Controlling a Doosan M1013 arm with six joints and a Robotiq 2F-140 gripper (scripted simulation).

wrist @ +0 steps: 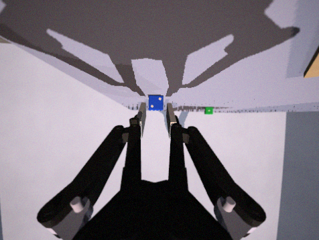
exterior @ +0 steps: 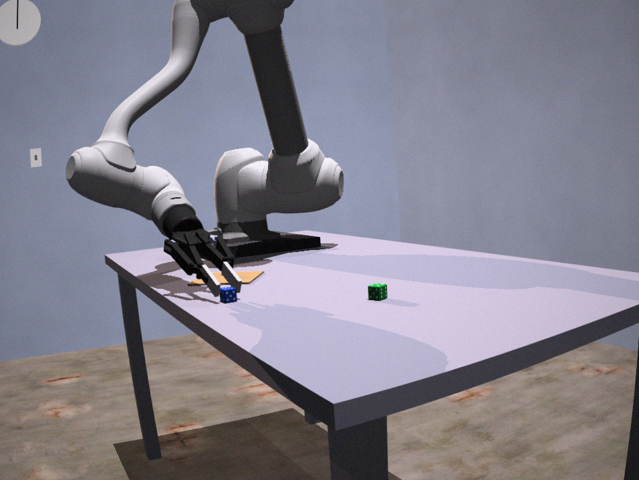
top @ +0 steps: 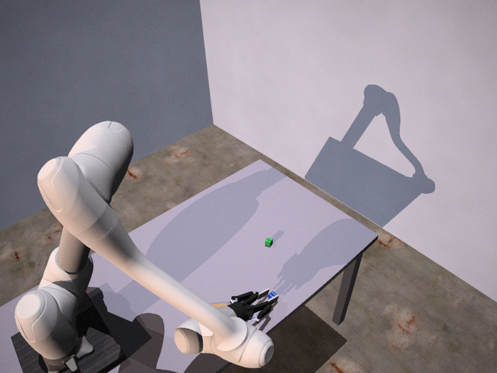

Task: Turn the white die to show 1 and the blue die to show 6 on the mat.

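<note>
My gripper is now 3 cm short of the blue die and 3 cm above it. From my hand the other things lie so: green die: 21 cm to the left, 21 cm ahead, 3 cm below; then white die: 24 cm behind, 10 cm to the left, 2 cm below; then tan mat: 21 cm behind, 9 cm to the left, 4 cm below.
</note>
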